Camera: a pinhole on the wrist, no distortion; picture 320 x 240 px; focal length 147.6 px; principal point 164.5 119.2 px. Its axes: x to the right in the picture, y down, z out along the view. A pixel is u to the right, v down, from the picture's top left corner.
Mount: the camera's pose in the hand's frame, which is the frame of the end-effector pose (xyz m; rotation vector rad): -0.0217 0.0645 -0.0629 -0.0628 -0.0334 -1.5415
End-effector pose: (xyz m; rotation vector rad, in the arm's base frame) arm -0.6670 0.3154 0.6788 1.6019 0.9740 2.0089
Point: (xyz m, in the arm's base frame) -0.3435 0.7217 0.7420
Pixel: 256 192
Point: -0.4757 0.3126 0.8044
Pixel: 146 148
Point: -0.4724 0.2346 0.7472
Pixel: 134 93
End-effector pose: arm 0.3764 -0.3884 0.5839 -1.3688 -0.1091 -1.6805
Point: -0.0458 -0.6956 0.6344
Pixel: behind the camera
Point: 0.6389 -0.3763 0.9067
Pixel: 192 228
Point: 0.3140 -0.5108 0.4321
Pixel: behind the camera
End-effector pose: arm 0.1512 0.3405 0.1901 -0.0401 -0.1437 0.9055
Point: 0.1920 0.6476 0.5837
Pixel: 158 226
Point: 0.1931 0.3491 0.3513
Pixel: 250 164
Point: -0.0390 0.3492 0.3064
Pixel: 116 65
